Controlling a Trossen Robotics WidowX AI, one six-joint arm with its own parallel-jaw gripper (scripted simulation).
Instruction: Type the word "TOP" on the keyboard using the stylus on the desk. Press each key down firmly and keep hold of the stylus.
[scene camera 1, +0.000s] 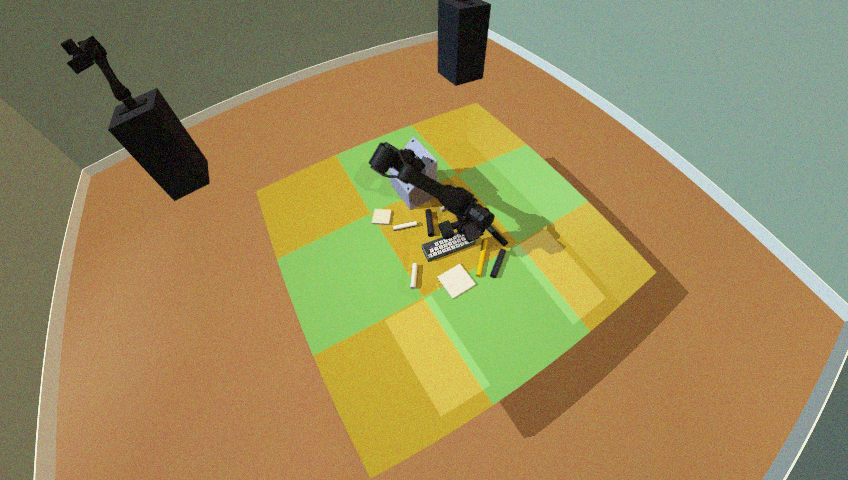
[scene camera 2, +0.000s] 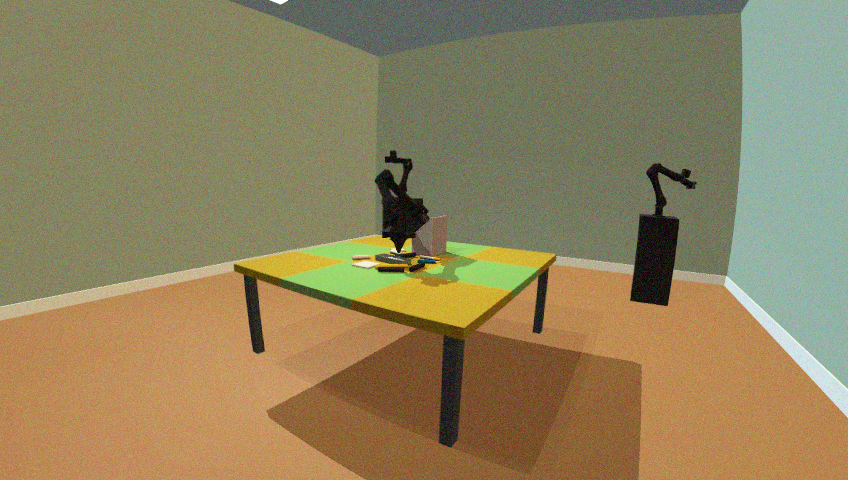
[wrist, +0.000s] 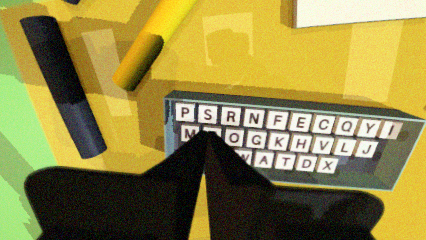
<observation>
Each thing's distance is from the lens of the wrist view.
my gripper (wrist: 206, 137): 0.11 m
black stylus (wrist: 43, 33): 0.20 m
</observation>
